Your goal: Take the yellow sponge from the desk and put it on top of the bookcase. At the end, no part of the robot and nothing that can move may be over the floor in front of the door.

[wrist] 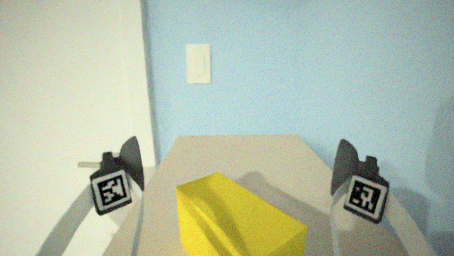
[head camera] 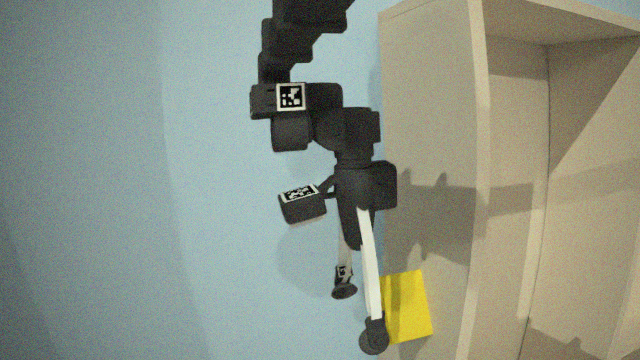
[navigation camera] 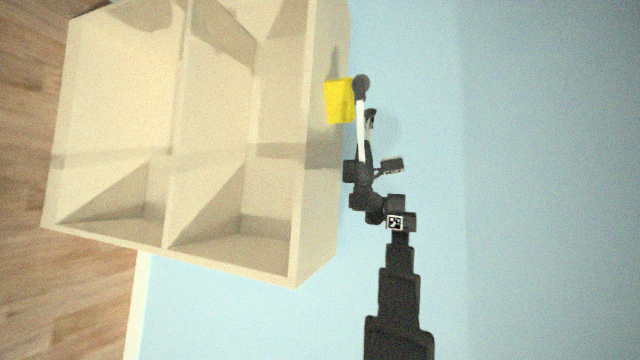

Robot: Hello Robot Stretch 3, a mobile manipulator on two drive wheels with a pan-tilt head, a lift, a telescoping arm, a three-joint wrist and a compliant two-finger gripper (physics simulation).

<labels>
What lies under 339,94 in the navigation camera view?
A yellow sponge.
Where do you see my gripper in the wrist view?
236,156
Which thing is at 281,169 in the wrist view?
A bookcase.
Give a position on a bookcase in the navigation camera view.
108,180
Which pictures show my gripper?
The wrist view, the head camera view and the navigation camera view: all of them.
</labels>
